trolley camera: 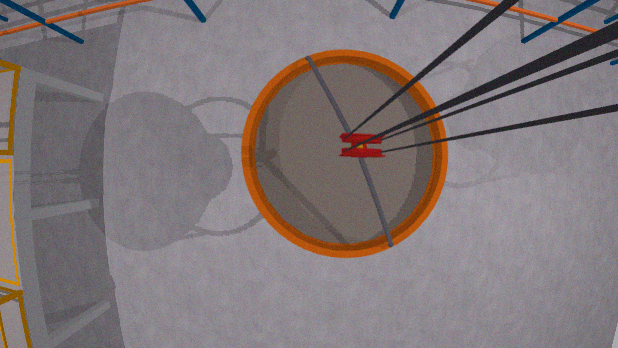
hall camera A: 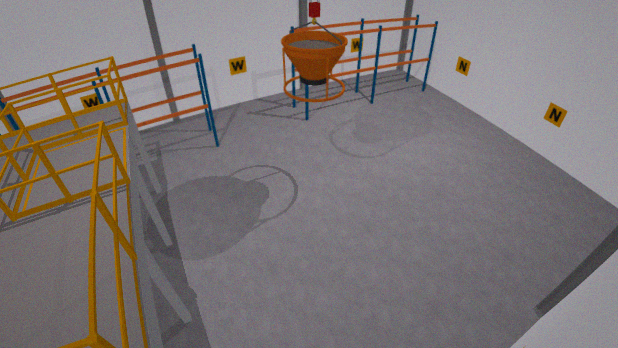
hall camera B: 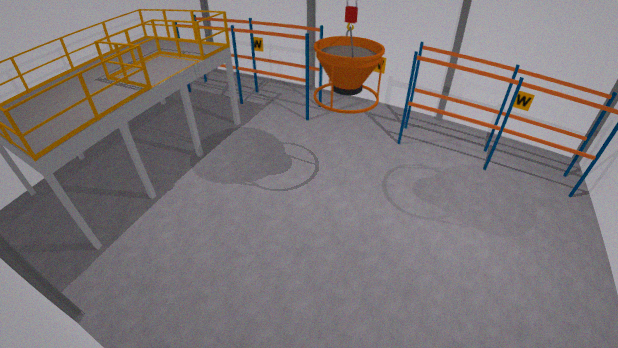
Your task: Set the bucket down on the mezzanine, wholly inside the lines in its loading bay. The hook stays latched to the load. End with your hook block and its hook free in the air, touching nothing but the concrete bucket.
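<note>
The orange concrete bucket [hall camera A: 314,62] [hall camera B: 348,72] [trolley camera: 345,205], filled with grey concrete, hangs upright in the air, high above the floor and off the mezzanine. My hook [hall camera A: 314,21] [hall camera B: 350,27] [trolley camera: 361,146], under the red hook block, is latched to the bucket's sling above its middle. The mezzanine [hall camera A: 45,285] [hall camera B: 120,113] [trolley camera: 25,180] stands to the left of the bucket in all three views. Thin yellow bay lines [trolley camera: 14,220] show on its deck at the left edge of the trolley view; part of the bay is out of that view.
Yellow railings [hall camera A: 93,250] [hall camera B: 82,95] line the mezzanine, with a gap beside the bay. Blue and orange racks [hall camera A: 373,65] [hall camera B: 307,75] stand along the W wall on both sides behind the bucket. The bucket's shadows [hall camera A: 215,215] [hall camera B: 245,155] [trolley camera: 145,170] fall on the floor.
</note>
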